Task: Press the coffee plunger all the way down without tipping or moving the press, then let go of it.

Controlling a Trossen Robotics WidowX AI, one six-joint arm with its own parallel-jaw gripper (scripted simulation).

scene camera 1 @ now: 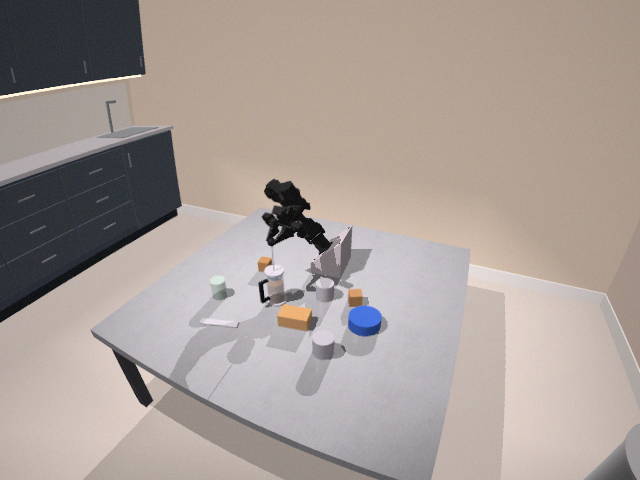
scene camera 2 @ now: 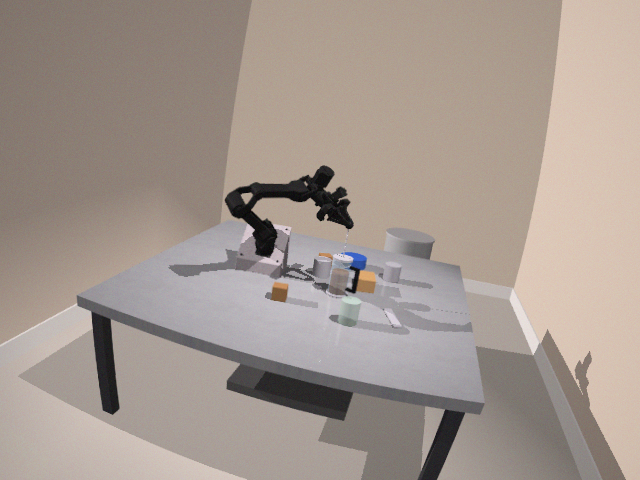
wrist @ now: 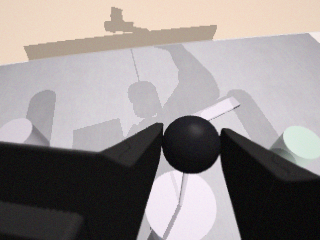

Observation:
In view: the gripper (scene camera 1: 270,242), a coffee press (scene camera 2: 341,268), a blue disc (scene camera 1: 364,321) and an orange box (scene camera 1: 292,317).
The coffee press is seen too in scene camera 1 (scene camera 1: 274,280). The gripper is seen too in scene camera 2 (scene camera 2: 350,224) and in the wrist view (wrist: 191,133). The wrist view misses the blue disc: it is out of frame. The wrist view misses the orange box, which is hidden by the gripper.

